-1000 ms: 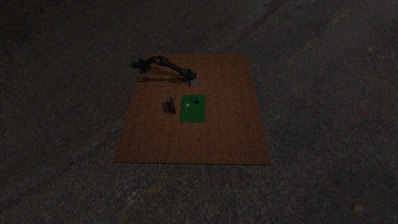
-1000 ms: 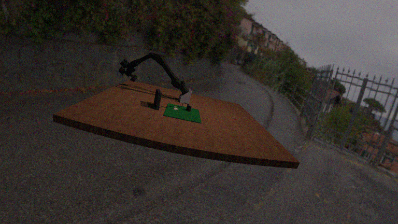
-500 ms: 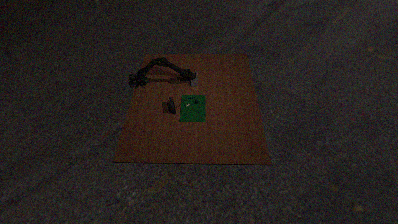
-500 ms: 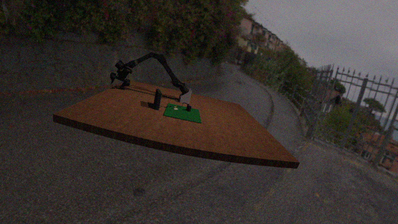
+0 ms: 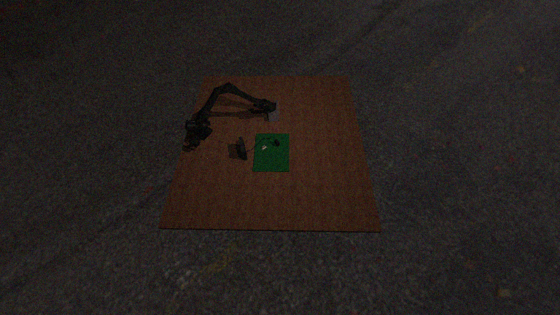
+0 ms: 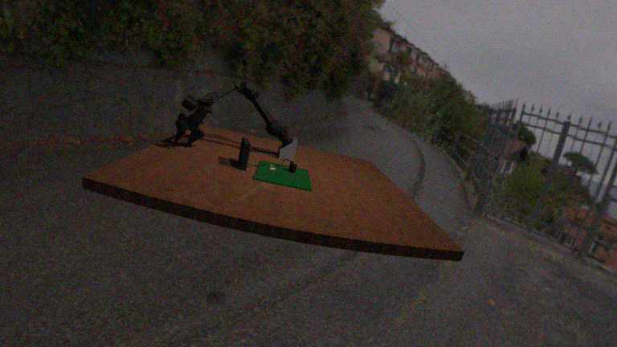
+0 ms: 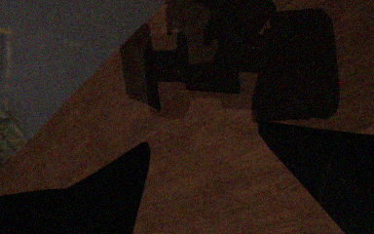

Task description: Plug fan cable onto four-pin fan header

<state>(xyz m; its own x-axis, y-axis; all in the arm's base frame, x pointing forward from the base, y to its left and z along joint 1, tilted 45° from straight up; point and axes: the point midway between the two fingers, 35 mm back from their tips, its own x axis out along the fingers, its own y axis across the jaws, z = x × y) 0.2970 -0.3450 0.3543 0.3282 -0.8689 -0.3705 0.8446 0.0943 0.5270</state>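
Right now my gripper tip is 560 mm to the right of the fan plug and 30 mm past it. From my gripper tip the other things lie so: green board: 520 mm to the left, 40 mm below, 30 mm ahead; four-pin header: 460 mm to the left, 20 mm below, 10 mm ahead; fan: 340 mm to the left, 50 mm ahead, 40 mm above.
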